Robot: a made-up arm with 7 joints.
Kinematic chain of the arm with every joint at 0, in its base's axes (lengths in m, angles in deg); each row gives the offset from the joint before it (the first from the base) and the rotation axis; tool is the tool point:
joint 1: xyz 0 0 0.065 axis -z
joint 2: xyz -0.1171 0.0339 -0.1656 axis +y
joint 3: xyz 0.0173 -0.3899 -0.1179 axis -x
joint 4: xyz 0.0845 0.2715 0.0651 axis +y
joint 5: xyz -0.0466 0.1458 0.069 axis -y
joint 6: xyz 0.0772 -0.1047 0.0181 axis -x
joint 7: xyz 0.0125 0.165 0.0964 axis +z
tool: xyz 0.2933 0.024 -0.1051
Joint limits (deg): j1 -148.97..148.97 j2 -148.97..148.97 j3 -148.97..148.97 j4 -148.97..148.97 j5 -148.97..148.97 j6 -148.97..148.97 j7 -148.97..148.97
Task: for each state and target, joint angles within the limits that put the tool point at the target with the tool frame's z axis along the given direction. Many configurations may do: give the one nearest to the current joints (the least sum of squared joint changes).
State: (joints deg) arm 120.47 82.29 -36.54 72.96 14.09 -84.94 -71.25
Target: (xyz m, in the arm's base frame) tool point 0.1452 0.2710 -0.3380 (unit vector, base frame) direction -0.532 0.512 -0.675
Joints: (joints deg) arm 123.72 100.51 -24.85 82.75 16.37 -41.41 -49.76
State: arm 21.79 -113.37 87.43 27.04 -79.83 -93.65 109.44
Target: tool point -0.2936 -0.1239 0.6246 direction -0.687 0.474 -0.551
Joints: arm 48.73 -132.36 81.22 31.22 -79.86 -81.49 105.15
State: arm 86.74 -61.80 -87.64 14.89 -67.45 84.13 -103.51
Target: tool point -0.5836 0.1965 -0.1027 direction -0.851 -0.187 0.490
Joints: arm 113.13 -18.99 -131.69 -0.16 -62.75 44.02 -106.17
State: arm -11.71 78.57 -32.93 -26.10 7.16 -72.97 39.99
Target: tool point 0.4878 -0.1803 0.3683 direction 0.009 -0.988 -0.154
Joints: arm -44.65 58.93 -49.99 -37.82 25.26 -75.51 50.89
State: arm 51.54 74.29 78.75 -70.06 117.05 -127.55 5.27
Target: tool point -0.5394 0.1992 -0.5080 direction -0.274 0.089 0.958
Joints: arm 57.61 20.05 35.19 -84.33 139.08 -141.34 -13.82
